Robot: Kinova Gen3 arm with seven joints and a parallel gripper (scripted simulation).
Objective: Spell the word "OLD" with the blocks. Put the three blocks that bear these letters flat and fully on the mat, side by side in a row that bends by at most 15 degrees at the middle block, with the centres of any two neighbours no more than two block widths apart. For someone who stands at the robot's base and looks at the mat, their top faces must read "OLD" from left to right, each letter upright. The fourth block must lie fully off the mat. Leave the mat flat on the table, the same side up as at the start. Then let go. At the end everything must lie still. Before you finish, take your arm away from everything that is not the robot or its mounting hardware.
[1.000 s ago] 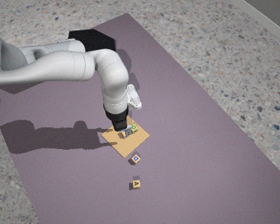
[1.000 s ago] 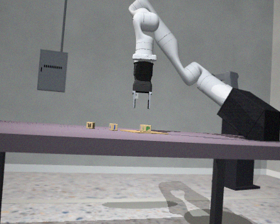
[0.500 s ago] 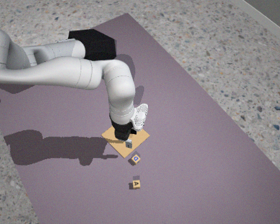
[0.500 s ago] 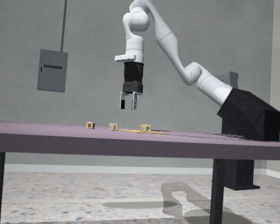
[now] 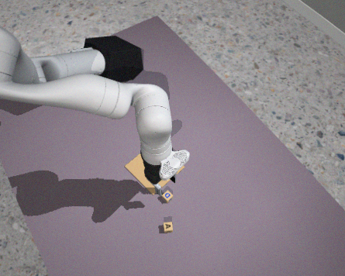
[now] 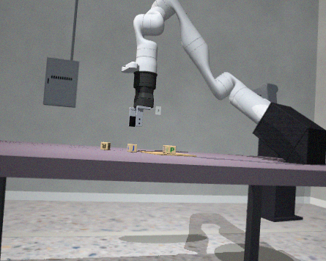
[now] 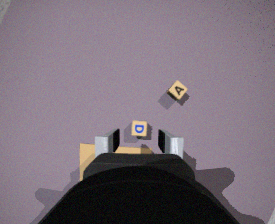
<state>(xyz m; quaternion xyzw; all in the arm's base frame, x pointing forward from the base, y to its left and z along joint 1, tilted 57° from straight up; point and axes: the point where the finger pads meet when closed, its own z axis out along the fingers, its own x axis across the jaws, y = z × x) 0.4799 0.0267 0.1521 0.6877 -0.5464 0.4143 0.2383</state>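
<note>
Now: hand 9 cm above the D block. Also, from my hand: L block (10 cm behind, 4 cm to the left, 9 cm below); O block (10 cm behind, 8 cm to the left, 9 cm below); tan mat (10 cm behind, 4 cm to the left, 10 cm below).
</note>
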